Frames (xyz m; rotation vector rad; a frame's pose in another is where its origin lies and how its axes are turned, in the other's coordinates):
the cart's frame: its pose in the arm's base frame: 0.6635 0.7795 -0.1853 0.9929 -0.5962 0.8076
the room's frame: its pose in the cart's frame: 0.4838 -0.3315 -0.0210 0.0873 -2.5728 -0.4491
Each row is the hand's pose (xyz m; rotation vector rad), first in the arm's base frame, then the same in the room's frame.
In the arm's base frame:
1: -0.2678 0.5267 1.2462 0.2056 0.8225 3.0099
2: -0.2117 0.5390 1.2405 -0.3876 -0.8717 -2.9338
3: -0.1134 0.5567 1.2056 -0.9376 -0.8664 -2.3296
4: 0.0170 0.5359 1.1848 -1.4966 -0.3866 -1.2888
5: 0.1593 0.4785 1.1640 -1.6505 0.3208 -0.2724
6: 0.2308 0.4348 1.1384 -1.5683 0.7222 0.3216
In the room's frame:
1: 0.2181 1.9297 -0.2408 -1.2962 -1.2877 0.4658
2: 0.1886 1.8823 -0.2558 -1.3122 -1.2899 0.6326
3: 0.1526 1.7839 -0.2700 -1.4611 -1.1080 1.3413
4: 0.1252 1.6692 -0.3329 -1.8377 -0.6163 2.4414
5: 0.1204 1.5452 -0.4255 1.2252 -0.1668 -1.8286
6: 0.1369 1.4734 -0.4729 0.8564 -0.4761 -1.3579

